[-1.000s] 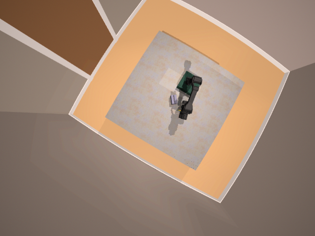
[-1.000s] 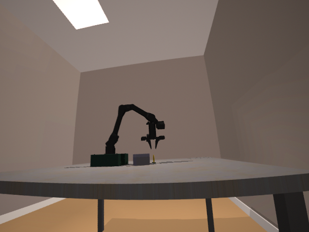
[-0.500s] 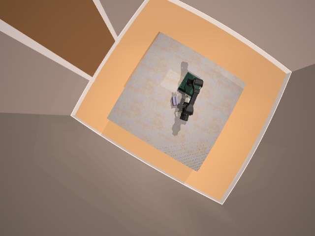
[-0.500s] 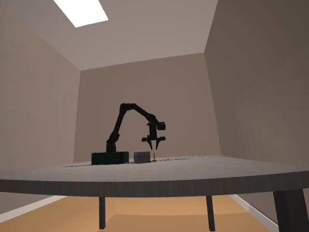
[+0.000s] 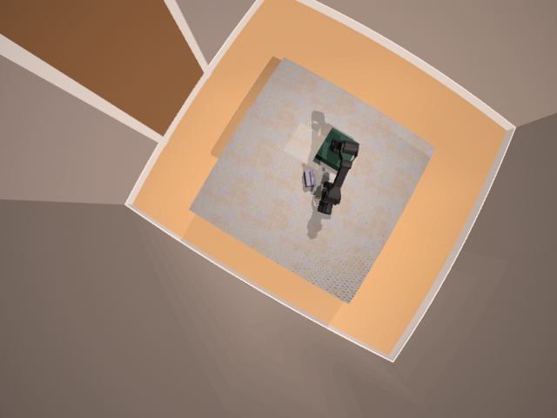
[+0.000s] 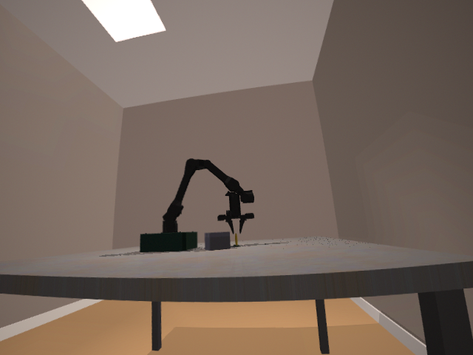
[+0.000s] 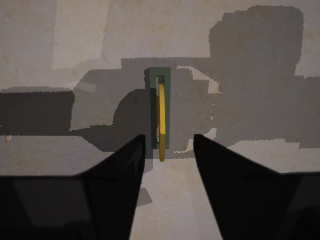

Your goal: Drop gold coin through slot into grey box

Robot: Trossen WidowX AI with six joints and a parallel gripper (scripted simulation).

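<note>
Right now my gripper tip is 3 cm above the gold coin.
</note>
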